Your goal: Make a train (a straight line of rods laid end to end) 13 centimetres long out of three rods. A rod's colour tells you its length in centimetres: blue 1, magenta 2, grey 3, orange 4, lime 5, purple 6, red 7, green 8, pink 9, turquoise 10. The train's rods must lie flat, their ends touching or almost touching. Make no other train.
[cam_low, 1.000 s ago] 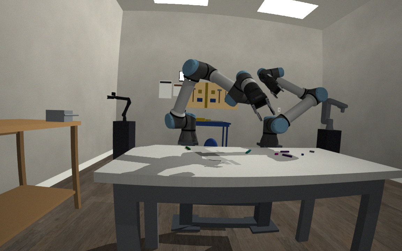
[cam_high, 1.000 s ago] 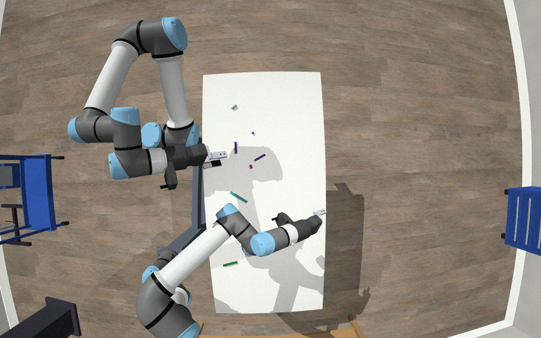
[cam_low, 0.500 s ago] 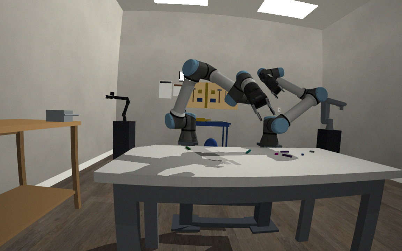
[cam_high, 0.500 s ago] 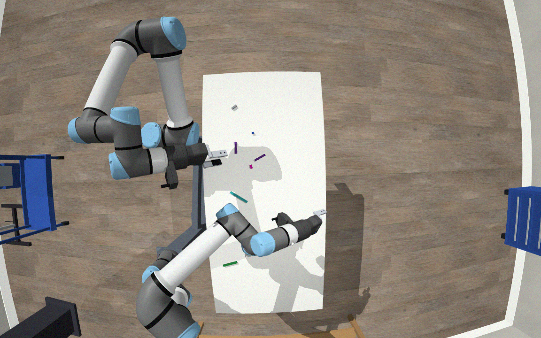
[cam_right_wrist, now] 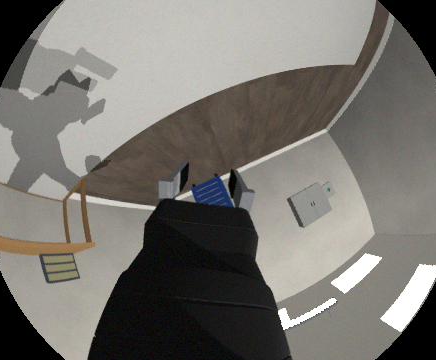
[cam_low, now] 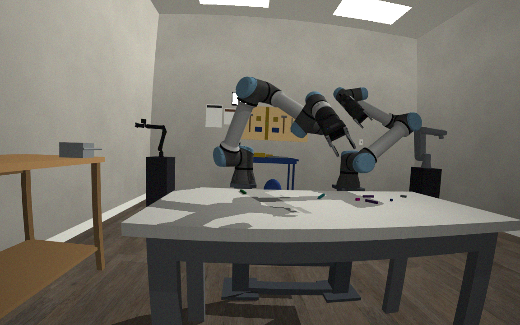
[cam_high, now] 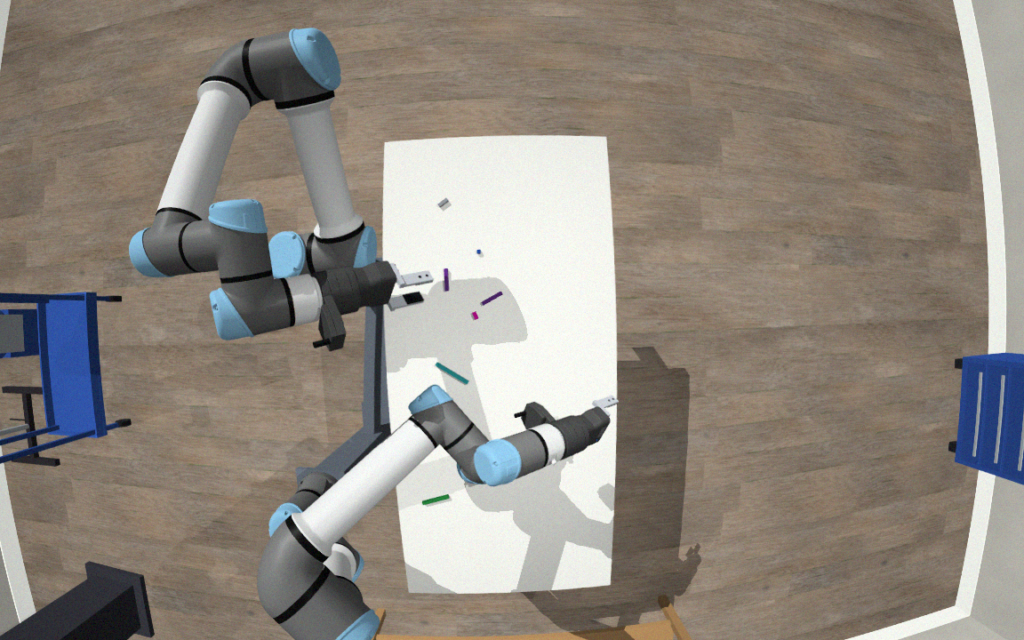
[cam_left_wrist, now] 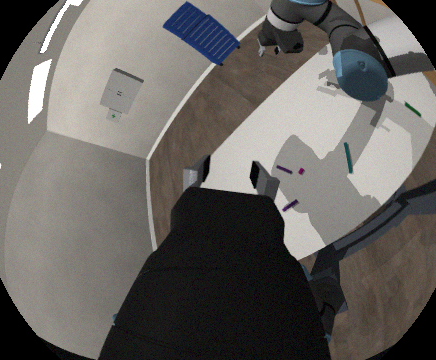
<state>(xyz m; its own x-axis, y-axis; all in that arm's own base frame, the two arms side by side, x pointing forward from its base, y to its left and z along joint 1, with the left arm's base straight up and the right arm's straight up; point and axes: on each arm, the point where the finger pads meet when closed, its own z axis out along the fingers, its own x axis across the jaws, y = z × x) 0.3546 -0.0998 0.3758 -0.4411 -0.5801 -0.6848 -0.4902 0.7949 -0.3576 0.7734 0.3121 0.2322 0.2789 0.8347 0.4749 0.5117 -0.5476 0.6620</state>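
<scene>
The magenta rod is 30 cm behind my right hand, 19 cm to the left of it and 23 cm below it. Also, from my right hand: blue rod (30 cm behind, 36 cm to the left, 23 cm below); green rod (40 cm behind, 34 cm to the right, 23 cm below); turquoise rod (36 cm behind, 3 cm to the left, 23 cm below).
</scene>
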